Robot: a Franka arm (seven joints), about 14 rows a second.
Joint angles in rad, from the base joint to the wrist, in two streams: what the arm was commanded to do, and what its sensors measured. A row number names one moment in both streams.
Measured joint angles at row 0:
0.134, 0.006, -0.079, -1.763, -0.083, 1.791, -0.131
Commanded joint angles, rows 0 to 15:
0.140, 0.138, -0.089, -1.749, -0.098, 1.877, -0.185
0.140, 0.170, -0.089, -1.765, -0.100, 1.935, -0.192
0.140, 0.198, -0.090, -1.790, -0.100, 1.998, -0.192
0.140, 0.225, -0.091, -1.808, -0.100, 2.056, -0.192
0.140, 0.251, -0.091, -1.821, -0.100, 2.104, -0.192
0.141, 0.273, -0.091, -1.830, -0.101, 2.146, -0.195
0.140, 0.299, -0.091, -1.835, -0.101, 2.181, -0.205
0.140, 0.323, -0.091, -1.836, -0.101, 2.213, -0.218
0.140, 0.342, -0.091, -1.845, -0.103, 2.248, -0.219
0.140, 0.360, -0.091, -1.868, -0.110, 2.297, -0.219
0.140, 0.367, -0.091, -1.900, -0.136, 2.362, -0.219
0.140, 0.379, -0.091, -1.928, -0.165, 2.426, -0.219
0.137, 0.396, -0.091, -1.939, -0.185, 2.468, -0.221
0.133, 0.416, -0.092, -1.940, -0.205, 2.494, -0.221
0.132, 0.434, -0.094, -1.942, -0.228, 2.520, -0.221
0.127, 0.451, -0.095, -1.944, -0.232, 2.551, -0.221
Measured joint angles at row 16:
0.133, 0.429, -0.088, -1.939, -0.205, 2.497, -0.208
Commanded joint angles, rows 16 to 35:
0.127, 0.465, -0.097, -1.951, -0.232, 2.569, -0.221
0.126, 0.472, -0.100, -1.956, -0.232, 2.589, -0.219
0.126, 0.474, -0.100, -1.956, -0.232, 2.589, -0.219
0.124, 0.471, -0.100, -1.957, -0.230, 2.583, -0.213
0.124, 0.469, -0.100, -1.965, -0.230, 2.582, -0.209
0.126, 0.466, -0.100, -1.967, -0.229, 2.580, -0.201
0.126, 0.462, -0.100, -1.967, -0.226, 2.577, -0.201
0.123, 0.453, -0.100, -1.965, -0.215, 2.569, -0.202
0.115, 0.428, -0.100, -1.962, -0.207, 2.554, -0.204
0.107, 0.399, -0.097, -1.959, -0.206, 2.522, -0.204
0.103, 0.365, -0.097, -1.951, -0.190, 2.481, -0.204
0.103, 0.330, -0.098, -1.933, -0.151, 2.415, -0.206
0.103, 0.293, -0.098, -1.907, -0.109, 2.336, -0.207
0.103, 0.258, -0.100, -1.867, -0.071, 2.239, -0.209
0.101, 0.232, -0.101, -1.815, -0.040, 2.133, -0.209
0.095, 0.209, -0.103, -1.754, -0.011, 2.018, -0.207
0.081, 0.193, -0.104, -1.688, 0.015, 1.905, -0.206
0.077, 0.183, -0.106, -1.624, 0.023, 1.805, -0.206
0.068, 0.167, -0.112, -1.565, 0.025, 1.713, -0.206
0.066, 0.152, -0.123, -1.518, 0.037, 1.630, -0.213
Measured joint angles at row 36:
0.079, 0.158, -0.110, -1.618, 0.004, 1.764, -0.203
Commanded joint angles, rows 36 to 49:
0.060, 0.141, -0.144, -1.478, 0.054, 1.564, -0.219
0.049, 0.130, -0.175, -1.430, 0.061, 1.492, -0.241
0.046, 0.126, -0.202, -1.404, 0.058, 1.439, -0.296
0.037, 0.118, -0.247, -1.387, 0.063, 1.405, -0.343
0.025, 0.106, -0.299, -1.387, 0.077, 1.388, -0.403
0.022, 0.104, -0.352, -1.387, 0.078, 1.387, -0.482
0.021, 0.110, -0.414, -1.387, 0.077, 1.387, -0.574
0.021, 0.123, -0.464, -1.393, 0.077, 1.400, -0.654
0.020, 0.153, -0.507, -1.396, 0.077, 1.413, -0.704
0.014, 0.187, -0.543, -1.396, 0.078, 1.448, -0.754
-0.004, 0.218, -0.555, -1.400, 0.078, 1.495, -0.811
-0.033, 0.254, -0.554, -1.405, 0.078, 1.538, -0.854
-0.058, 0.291, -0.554, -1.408, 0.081, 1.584, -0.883
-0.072, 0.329, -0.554, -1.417, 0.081, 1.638, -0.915
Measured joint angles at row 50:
-0.044, 0.247, -0.549, -1.434, 0.061, 1.576, -0.851
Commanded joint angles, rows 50 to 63:
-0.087, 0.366, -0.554, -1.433, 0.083, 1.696, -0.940
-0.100, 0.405, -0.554, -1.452, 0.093, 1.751, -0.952
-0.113, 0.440, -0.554, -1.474, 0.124, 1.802, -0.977
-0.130, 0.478, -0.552, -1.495, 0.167, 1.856, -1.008
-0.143, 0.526, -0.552, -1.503, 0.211, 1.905, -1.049
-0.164, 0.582, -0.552, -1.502, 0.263, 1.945, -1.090
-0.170, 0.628, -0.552, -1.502, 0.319, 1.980, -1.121
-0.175, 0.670, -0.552, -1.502, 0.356, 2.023, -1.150
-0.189, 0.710, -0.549, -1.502, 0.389, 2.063, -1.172
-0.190, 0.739, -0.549, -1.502, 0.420, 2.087, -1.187
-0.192, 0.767, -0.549, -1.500, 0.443, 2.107, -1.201
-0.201, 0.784, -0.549, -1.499, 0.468, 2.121, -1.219
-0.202, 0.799, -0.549, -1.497, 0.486, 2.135, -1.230
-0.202, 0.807, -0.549, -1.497, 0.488, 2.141, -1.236
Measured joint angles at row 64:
-0.188, 0.791, -0.548, -1.525, 0.457, 2.139, -1.201
